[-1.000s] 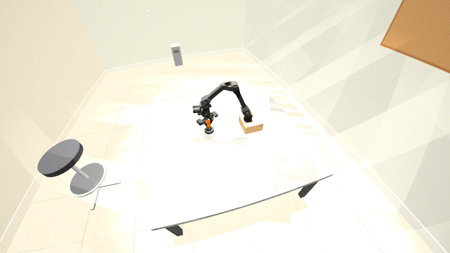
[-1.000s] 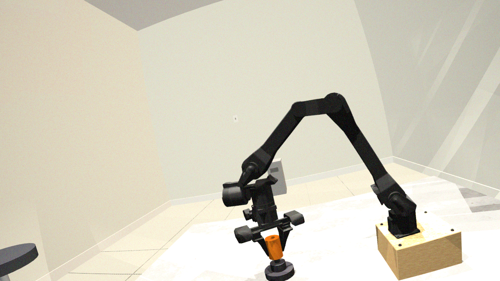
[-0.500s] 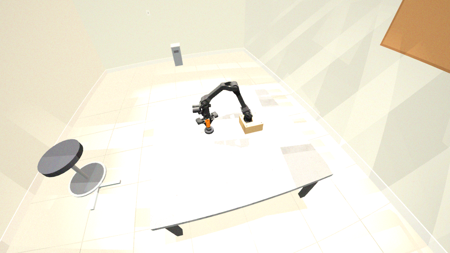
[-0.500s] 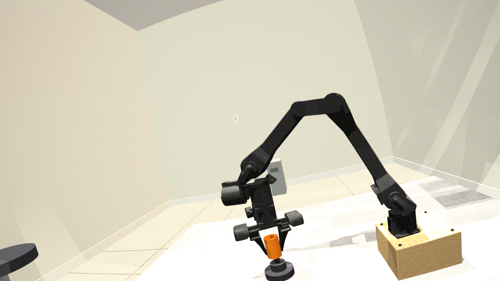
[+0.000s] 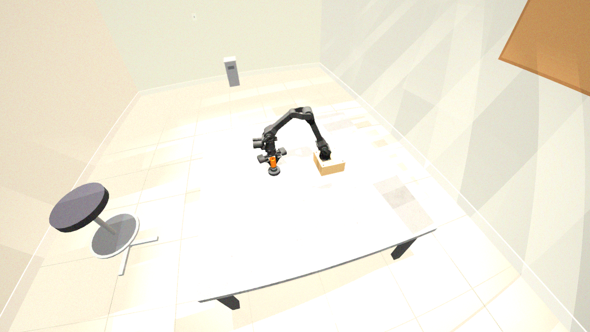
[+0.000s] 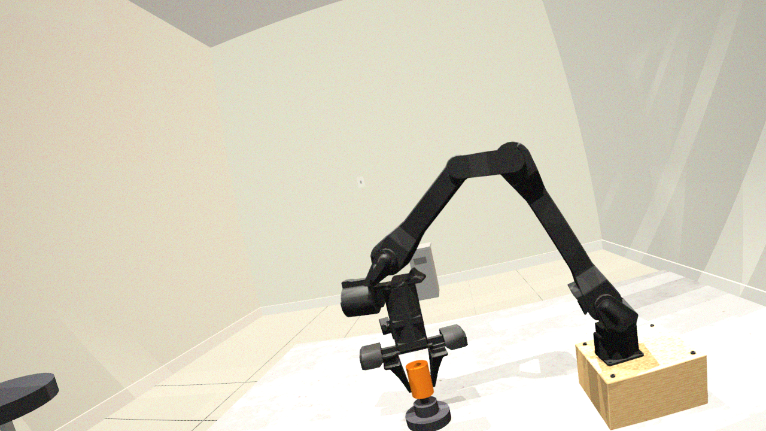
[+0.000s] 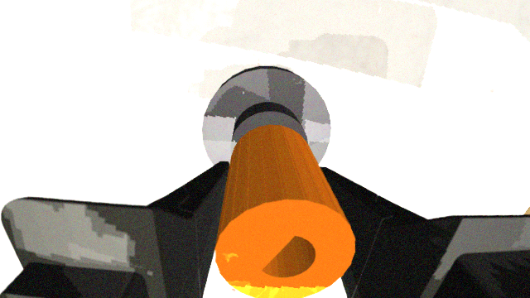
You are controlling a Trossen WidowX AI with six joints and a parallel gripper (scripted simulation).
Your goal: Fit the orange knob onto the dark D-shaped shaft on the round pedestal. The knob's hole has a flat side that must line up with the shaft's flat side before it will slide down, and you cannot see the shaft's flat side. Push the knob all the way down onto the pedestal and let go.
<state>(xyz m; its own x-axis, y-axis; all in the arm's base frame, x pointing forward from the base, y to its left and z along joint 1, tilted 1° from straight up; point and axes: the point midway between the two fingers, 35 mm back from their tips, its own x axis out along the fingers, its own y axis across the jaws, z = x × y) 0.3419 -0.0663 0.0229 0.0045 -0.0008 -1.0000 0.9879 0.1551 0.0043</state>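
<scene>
Right now my gripper tip is 20 mm below the orange knob. From my gripper tip the other things lie so: dark shaft 40 mm below.
</scene>
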